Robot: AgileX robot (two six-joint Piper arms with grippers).
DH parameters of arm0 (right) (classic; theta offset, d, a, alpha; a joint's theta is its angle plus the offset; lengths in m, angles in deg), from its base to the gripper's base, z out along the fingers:
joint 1: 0 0.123 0 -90
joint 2: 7.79 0 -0.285 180
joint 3: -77.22 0 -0.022 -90
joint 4: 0 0.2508 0 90
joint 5: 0 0 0.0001 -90
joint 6: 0 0.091 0 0
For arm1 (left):
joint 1: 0 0.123 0 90
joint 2: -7.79 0 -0.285 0
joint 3: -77.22 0 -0.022 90
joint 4: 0 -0.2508 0 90
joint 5: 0 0 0.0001 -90
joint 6: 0 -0.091 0 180
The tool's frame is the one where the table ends.
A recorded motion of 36 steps. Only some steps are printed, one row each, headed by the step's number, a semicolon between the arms.
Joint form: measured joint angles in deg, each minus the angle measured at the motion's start. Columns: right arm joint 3, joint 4, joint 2, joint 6, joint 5, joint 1; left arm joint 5, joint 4, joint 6, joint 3, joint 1, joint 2.
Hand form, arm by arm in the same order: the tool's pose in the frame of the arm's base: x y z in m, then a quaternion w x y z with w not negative. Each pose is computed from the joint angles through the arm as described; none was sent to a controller.
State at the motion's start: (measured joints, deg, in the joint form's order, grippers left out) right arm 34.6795 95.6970 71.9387 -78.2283 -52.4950 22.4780; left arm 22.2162 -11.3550 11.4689 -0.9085 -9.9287 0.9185
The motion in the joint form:
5: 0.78 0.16 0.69 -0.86 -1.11 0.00; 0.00 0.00 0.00 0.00 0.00 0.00
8: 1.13 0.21 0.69 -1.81 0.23 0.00; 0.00 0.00 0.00 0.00 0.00 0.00
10: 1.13 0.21 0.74 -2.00 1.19 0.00; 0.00 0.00 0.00 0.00 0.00 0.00
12: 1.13 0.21 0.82 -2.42 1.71 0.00; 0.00 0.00 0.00 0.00 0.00 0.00
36: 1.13 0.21 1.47 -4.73 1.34 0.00; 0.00 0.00 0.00 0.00 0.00 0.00
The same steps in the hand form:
5: 0.1811 0.1539 0.2667 0.31251 -0.25439 0.74734 0.52830; 0.0522 -0.0022 0.1745 0.59581 0.04076 0.80165 -0.02662
8: 0.1837 0.1535 0.2674 0.32389 -0.25657 0.74899 0.51797; 0.0522 -0.0022 0.1745 0.59581 0.04076 0.80165 -0.02662
10: 0.1850 0.1531 0.2665 0.32758 -0.25424 0.75256 0.51157; 0.0522 -0.0022 0.1745 0.59581 0.04076 0.80165 -0.02662
12: 0.1859 0.1529 0.2658 0.33060 -0.25490 0.75401 0.50715; 0.0522 -0.0022 0.1745 0.59581 0.04076 0.80165 -0.02662
36: 0.1869 0.1537 0.2635 0.33508 -0.26943 0.75010 0.50247; 0.0522 -0.0022 0.1745 0.59581 0.04076 0.80165 -0.02662

